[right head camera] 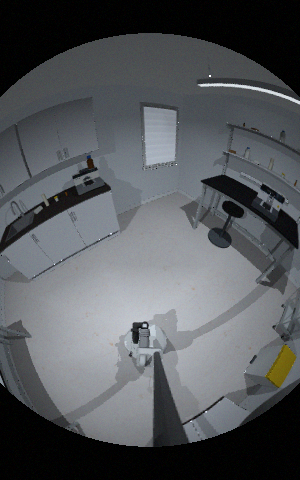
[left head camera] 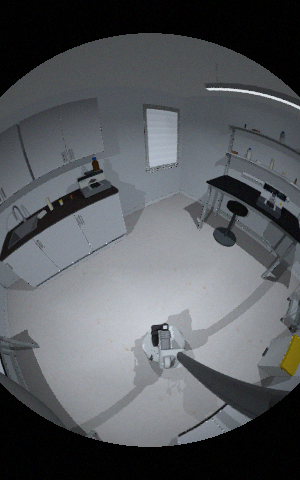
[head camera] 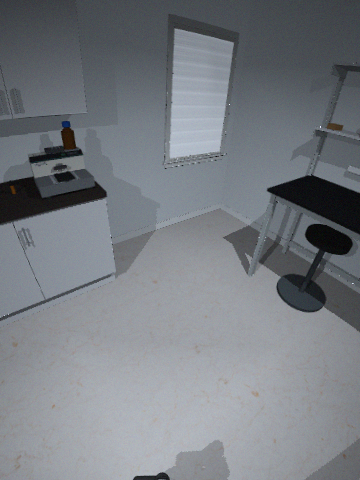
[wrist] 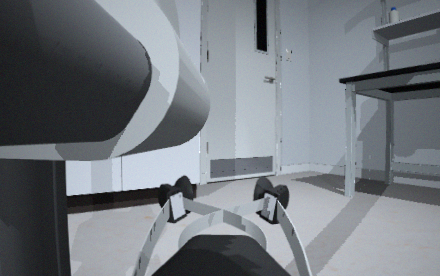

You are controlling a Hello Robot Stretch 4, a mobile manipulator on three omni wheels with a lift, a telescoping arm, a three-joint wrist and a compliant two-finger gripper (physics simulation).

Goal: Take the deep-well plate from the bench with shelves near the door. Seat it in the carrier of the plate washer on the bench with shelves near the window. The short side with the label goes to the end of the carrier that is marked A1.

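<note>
My gripper is open and empty in the wrist view, held above the floor. A bench with shelves near the door shows in part at the right of the wrist view; its top is seen edge-on, and no deep-well plate can be made out there. The bench with shelves near the window stands at the right in the head views. An instrument stands on it, too small for me to make out a carrier or an A1 mark. My gripper is far from both benches.
A round stool stands by the window bench. A white cabinet counter at the left bears a grey device. A grey box with a yellow face is at the lower right. A door shows in the wrist view.
</note>
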